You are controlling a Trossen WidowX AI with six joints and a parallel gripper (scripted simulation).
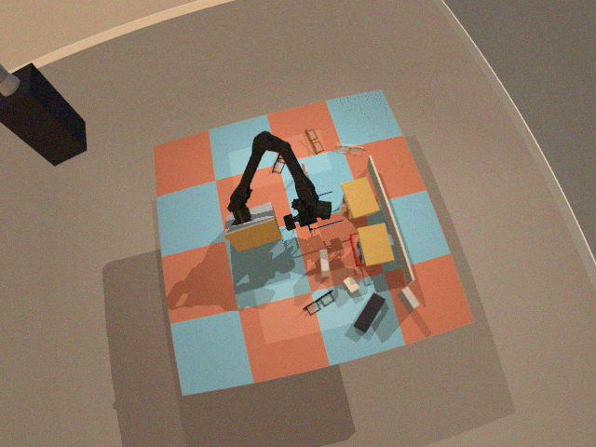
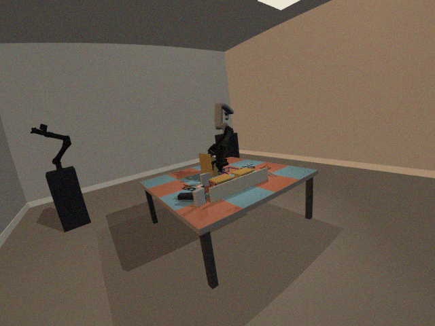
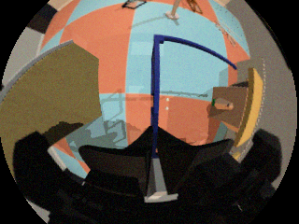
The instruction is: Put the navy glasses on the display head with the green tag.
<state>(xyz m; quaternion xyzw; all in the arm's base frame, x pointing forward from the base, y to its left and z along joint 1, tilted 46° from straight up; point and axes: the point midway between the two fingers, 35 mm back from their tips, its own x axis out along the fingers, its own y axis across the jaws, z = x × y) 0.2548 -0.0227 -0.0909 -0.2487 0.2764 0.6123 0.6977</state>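
Now: gripper tip 22 cm short of the yellow-topped head, 2 cm to the right of it and 1 cm above it. The rest, counted from my gripper tip: black case (10 cm ahead, 45 cm to the right, 5 cm below); then display head (20 cm ahead, 20 cm to the right, 1 cm below); then pale backboard (34 cm ahead, 11 cm to the right, 2 cm below).
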